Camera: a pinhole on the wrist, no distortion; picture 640 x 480 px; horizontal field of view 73.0 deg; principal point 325.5 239.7 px. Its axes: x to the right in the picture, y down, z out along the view. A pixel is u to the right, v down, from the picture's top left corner.
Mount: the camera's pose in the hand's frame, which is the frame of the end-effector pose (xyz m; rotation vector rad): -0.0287 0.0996 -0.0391 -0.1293 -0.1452 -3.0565
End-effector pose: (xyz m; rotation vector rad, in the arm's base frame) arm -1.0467 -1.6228 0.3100 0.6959 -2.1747 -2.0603
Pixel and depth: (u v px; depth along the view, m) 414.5 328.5 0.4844
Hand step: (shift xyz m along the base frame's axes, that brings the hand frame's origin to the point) -0.0996 0.4571 0.0134
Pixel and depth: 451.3 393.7 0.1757
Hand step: -0.0109 0.1574 0.0496
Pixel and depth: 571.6 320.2 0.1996
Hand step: 0.0291 0.2051 0.0848
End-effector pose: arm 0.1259 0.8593 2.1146 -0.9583 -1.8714 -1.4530
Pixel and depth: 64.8 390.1 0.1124
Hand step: 0.0326 0.0891 0.0664
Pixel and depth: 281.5 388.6 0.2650
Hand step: 0.0115 0.2336 -0.0133
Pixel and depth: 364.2 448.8 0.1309
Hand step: 0.0526 0.0973 -0.0160
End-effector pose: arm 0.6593 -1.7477 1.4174 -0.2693 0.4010 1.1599
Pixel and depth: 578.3 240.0 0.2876
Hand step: -0.1217 0.0066 0.3103
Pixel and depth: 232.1 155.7 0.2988
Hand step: -0.1172 0.2183 0.1971
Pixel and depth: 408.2 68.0 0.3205
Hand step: -0.2136 0.1452 0.2774
